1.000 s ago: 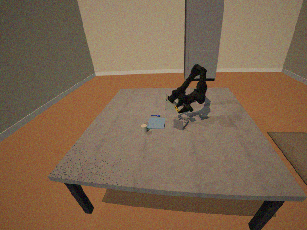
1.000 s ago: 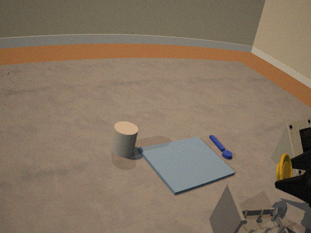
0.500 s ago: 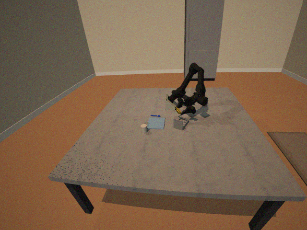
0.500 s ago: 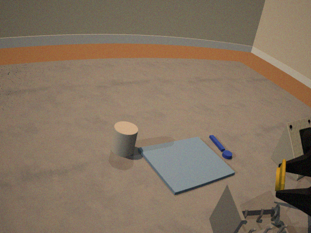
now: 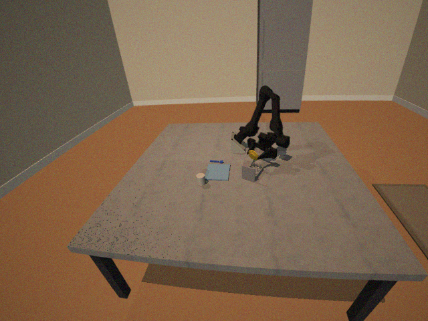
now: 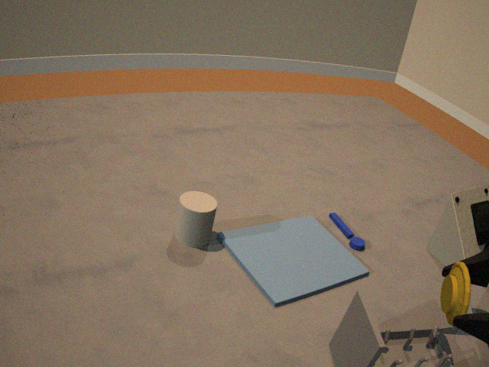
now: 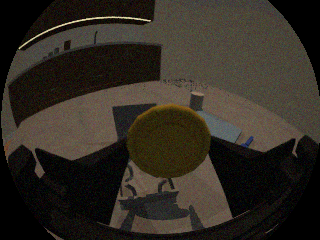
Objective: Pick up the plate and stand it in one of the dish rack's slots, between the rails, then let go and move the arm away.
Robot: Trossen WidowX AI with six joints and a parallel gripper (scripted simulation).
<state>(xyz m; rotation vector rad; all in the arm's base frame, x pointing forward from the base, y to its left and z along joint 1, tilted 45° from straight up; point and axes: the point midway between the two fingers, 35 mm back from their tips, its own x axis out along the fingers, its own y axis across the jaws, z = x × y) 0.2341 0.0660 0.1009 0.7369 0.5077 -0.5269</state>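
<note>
The grey dish rack is 50 mm ahead of my gripper tip, 10 mm to the left of it and 60 mm below it. The rest, counted from my gripper tip: light blue mat (40 mm ahead, 190 mm to the right, 80 mm below); small blue spoon (60 mm behind, 200 mm to the right, 80 mm below); yellow plate (10 mm behind).
</note>
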